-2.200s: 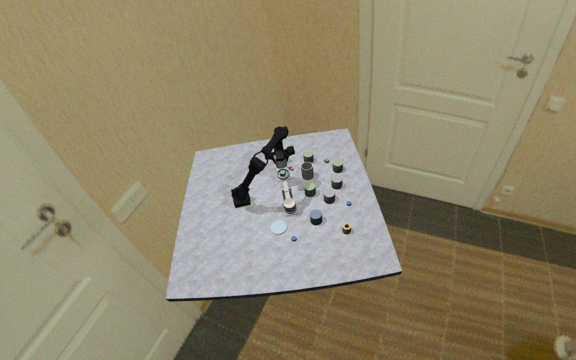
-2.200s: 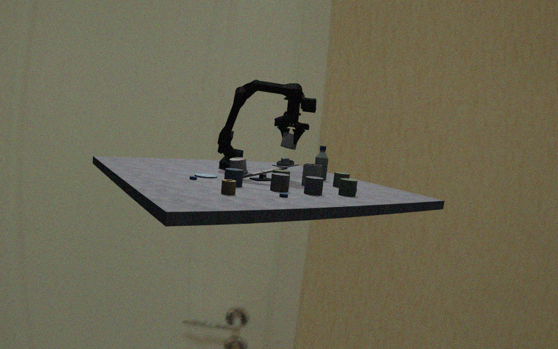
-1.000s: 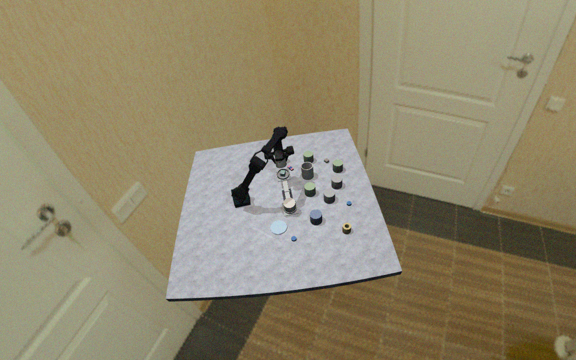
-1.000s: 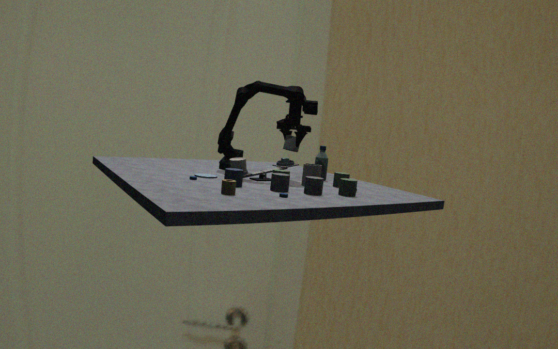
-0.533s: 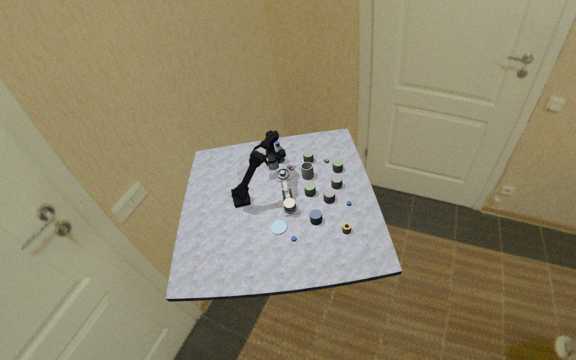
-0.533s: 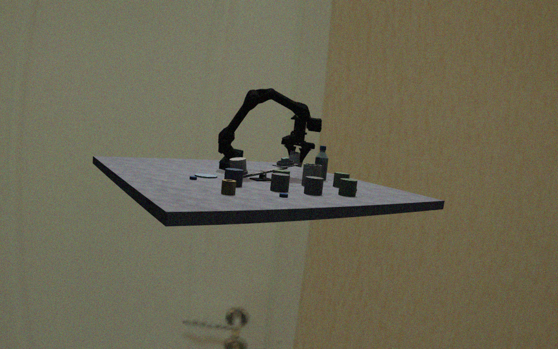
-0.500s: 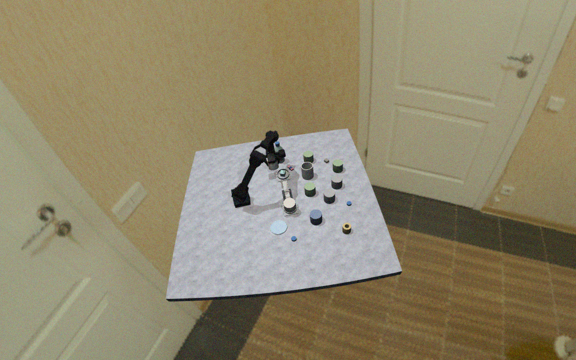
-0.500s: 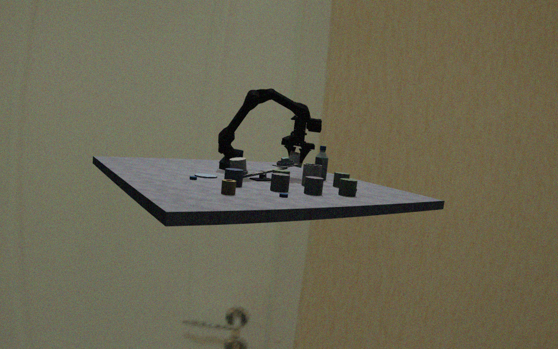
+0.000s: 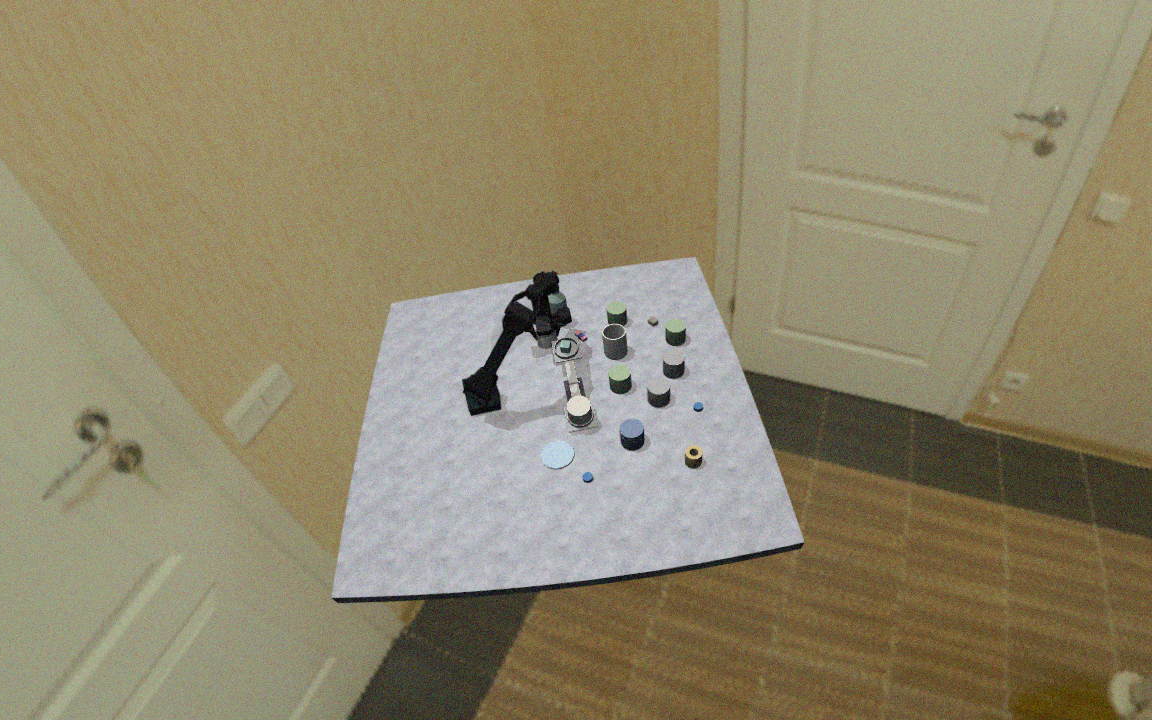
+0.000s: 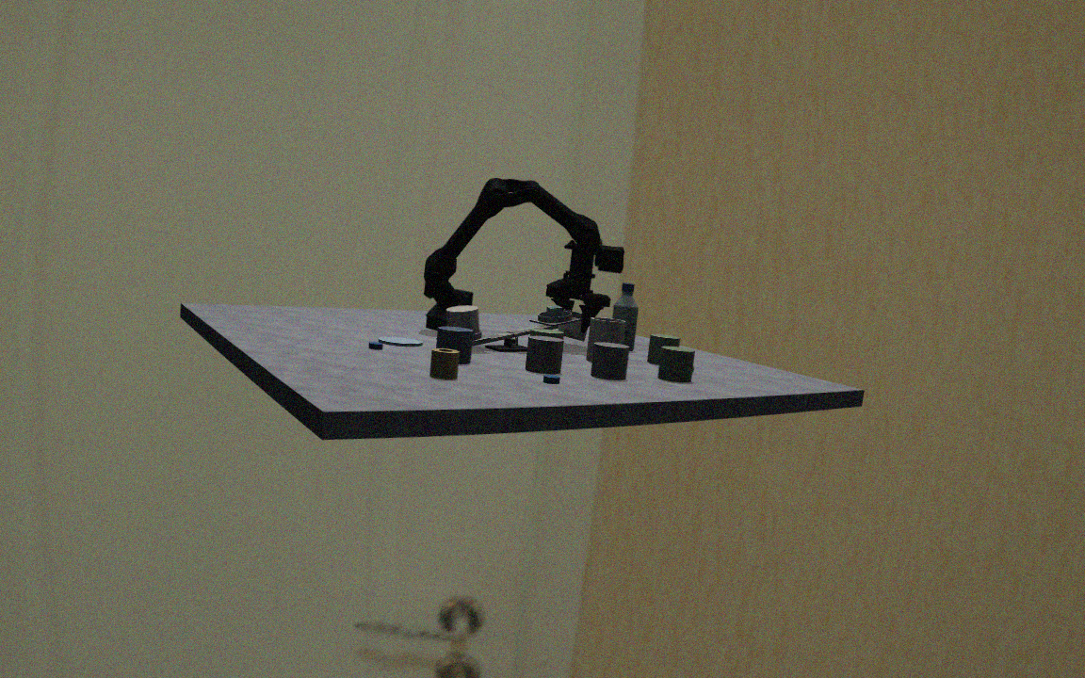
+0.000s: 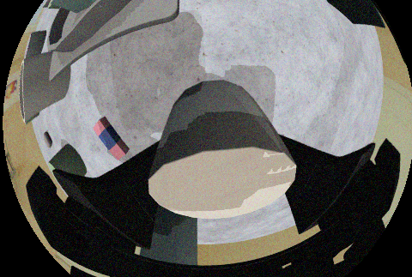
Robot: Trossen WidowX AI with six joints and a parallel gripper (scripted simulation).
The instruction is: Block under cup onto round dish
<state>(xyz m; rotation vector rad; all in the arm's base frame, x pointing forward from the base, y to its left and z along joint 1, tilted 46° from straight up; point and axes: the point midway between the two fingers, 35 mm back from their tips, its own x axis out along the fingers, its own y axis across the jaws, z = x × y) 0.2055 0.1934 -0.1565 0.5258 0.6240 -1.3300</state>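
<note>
Right now the greenish block is 7 cm ahead of my gripper tip, 11 cm to the right of it and 5 cm above it. Round my gripper tip: balance beam (9 cm ahead, 23 cm to the right); then pale blue round dish (2 cm ahead, 48 cm to the right, 4 cm below).
</note>
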